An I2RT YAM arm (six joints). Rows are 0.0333 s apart.
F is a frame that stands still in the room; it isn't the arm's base.
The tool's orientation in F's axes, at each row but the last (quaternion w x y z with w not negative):
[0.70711, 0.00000, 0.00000, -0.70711]
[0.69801, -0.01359, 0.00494, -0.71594]
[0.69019, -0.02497, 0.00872, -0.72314]
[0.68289, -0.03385, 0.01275, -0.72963]
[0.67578, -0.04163, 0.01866, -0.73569]
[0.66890, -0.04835, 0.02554, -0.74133]
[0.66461, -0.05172, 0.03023, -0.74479]
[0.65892, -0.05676, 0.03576, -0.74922]
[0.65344, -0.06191, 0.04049, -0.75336]
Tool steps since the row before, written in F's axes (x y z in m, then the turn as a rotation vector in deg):
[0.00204, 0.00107, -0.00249, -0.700, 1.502, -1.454]
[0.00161, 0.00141, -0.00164, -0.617, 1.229, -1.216]
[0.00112, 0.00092, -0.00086, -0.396, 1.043, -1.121]
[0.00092, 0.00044, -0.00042, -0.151, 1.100, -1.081]
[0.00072, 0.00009, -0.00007, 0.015, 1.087, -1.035]
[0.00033, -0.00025, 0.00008, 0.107, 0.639, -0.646]
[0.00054, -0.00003, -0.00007, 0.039, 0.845, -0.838]
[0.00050, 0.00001, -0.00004, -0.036, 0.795, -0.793]
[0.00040, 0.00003, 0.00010, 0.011, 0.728, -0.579]
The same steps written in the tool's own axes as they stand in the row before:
[-0.00107, 0.00204, -0.00249, -1.502, -0.700, -1.454]
[-0.00147, 0.00162, -0.00158, -1.228, -0.616, -1.217]
[-0.00099, 0.00111, -0.00078, -1.050, -0.391, -1.116]
[-0.00051, 0.00091, -0.00035, -1.122, -0.154, -1.058]
[-0.00015, 0.00071, 0.00000, -1.121, 0.008, -0.998]
[0.00022, 0.00034, 0.00011, -0.670, 0.106, -0.614]
[-0.00003, 0.00054, -0.00001, -0.874, 0.037, -0.807]
[-0.00007, 0.00050, 0.00003, -0.814, -0.036, -0.774]
[-0.00008, 0.00037, 0.00016, -0.745, -0.011, -0.557]

